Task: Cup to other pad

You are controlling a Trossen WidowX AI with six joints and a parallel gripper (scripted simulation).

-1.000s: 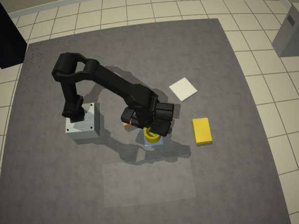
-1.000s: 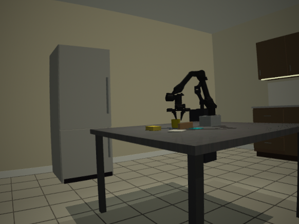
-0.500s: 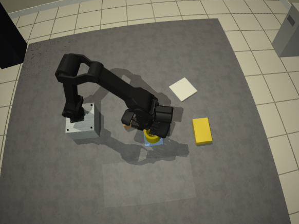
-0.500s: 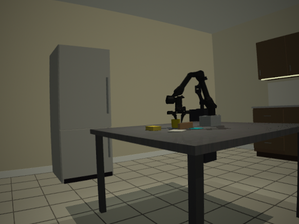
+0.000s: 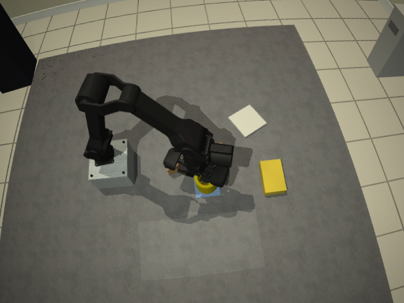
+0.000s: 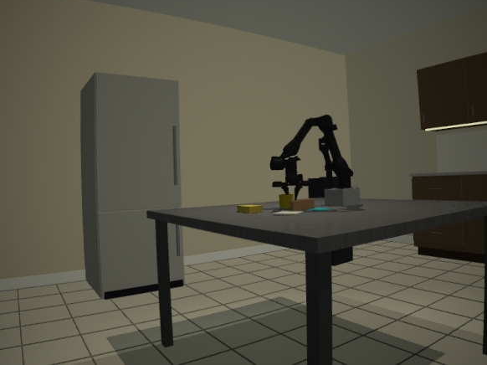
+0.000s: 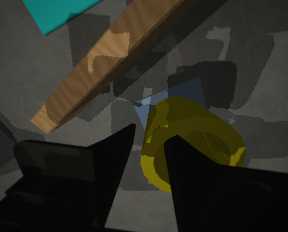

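The teal pad is 160 mm to the left of my gripper tip, 40 mm below it and 10 mm behind it. The rest, counted from my gripper tip: yellow cup 20 mm to the right, 20 mm ahead; wooden bar 70 mm to the left, 20 mm below; marble 20 mm to the right, 20 mm below, 10 mm ahead.
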